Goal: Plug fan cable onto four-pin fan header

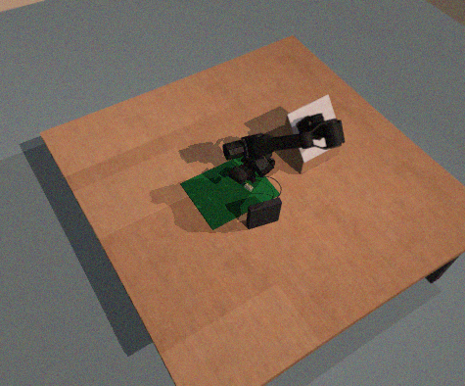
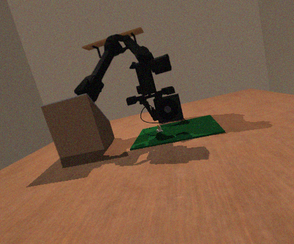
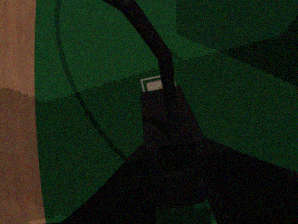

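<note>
My gripper tip is 6 cm short of the green board, 4 cm to the left of it and 8 cm above it. From my gripper tip the other things lie so: dark square fan 6 cm ahead, 14 cm to the left; black plug 1 cm to the left, 1 cm above.
</note>
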